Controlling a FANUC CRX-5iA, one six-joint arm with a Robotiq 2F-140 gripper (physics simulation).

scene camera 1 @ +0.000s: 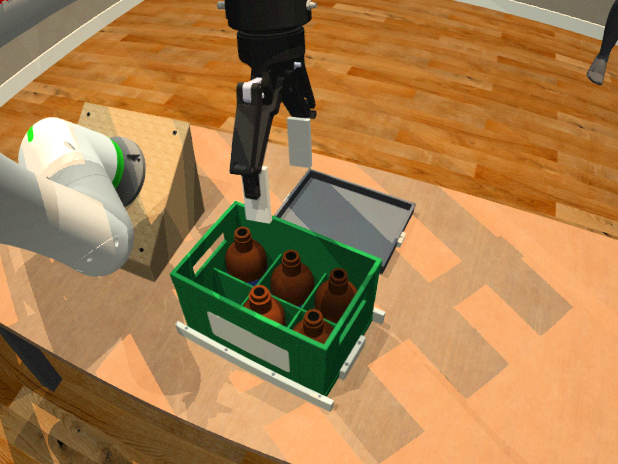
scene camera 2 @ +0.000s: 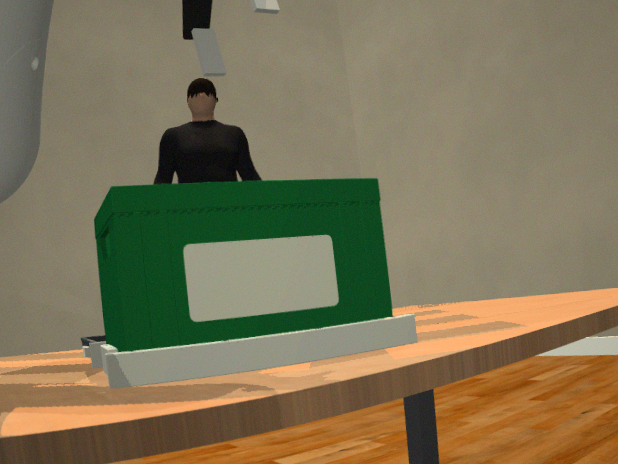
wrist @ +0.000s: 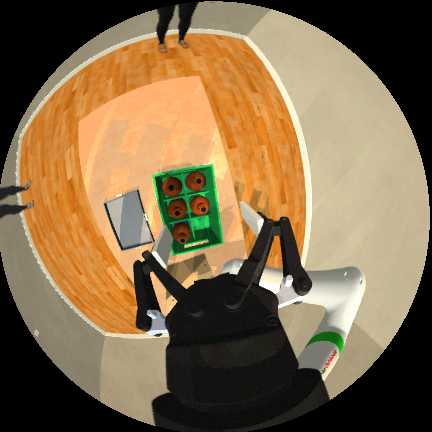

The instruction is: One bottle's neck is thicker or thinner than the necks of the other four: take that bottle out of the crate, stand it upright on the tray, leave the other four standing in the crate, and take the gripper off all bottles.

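Frame: origin at the arm's base, x ahead, y left, z up, level; millimetres.
Seen in the pictures: gripper, fingertip midpoint: (scene camera 1: 281, 190) (scene camera 2: 239, 44) (wrist: 204, 220); arm's base, origin of the base link: (scene camera 1: 115, 173).
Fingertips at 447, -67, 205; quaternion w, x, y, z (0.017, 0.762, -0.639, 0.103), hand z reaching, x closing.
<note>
Pixels of each thing's top centre, then the offset from my fingertips to it, as dx, dy, dz. "*": a spot on its surface instead.
- green crate, middle of its top: (scene camera 2: 225, 198) (scene camera 1: 275, 267) (wrist: 189, 212) -27, +12, -180
- left bottle, middle of its top: (scene camera 1: 242, 232) (wrist: 182, 240) -120, +56, -192
- grey tray, surface spot: (scene camera 1: 325, 215) * -91, +296, -350
The green crate (scene camera 1: 250, 320) (scene camera 2: 150, 280) (wrist: 217, 200) holds five upright brown bottles. The back row, on the tray side, has a left bottle (scene camera 1: 245, 260) (wrist: 181, 233), a middle bottle (scene camera 1: 292, 282) (wrist: 177, 208) and a right bottle (scene camera 1: 337, 297) (wrist: 171, 186). In front are a middle bottle (scene camera 1: 265, 310) (wrist: 200, 205), whose neck looks a little thicker, and a right bottle (scene camera 1: 313, 327) (wrist: 196, 181). The front left compartment is empty. The grey tray (scene camera 1: 325, 215) (wrist: 127, 220) is empty behind the crate. My gripper (scene camera 1: 280, 192) (scene camera 2: 240, 42) (wrist: 204, 220) is open above the crate, apart from the bottles.
White rails (scene camera 1: 255, 367) (scene camera 2: 260, 352) lie along the crate's foot. The arm's wooden base block (scene camera 1: 145, 130) stands left of the crate in scene camera 1. A person (scene camera 2: 207, 150) (wrist: 172, 25) stands away from the table.
</note>
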